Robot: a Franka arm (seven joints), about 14 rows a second.
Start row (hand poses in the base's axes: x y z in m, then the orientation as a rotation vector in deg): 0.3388 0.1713 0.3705 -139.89 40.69 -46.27
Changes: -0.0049 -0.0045 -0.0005 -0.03 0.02 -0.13; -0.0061 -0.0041 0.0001 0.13 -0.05 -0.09; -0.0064 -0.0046 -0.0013 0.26 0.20 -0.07; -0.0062 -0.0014 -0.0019 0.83 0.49 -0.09; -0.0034 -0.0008 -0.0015 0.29 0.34 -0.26; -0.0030 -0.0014 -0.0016 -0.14 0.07 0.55; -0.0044 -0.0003 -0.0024 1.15 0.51 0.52; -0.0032 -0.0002 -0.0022 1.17 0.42 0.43
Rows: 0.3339 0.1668 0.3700 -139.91 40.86 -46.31; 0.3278 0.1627 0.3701 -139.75 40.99 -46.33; 0.3214 0.1581 0.3688 -139.62 41.22 -45.98; 0.3152 0.1567 0.3669 -139.14 41.71 -44.99; 0.3118 0.1559 0.3654 -139.02 42.23 -44.54; 0.3088 0.1545 0.3638 -139.29 41.53 -44.32; 0.3044 0.1542 0.3614 -138.64 41.32 -42.91; 0.3012 0.1540 0.3592 -137.89 41.18 -41.63
